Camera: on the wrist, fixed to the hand. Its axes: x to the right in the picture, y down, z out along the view.
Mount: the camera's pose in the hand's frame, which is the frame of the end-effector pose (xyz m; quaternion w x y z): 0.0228 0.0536 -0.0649 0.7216 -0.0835 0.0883 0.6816
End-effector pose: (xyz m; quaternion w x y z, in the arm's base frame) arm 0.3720 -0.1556 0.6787 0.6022 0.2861 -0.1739 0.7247
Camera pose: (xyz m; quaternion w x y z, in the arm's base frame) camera 0.3040 -0.1107 0.6475 0.0202 0.0264 0.3278 -0.9442
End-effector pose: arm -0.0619 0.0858 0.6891 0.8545 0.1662 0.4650 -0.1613
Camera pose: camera -0.0752 0.1591 0.6437 0.6993 0.3797 0.3112 0.5195
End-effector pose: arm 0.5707 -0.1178 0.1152 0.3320 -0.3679 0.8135 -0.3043
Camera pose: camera 0.4883 -0.0906 0.1069 0.3444 0.2882 0.8925 0.0421
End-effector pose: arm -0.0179 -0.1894 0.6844 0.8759 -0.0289 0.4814 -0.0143
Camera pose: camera -0.0606 -0.1395 0.6270 0.5969 0.2354 0.4456 0.6243
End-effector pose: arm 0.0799 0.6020 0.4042 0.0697 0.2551 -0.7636 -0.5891
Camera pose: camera 0.0702 0.5446 0.4691 0.5405 -0.2902 -0.6695 -0.4188
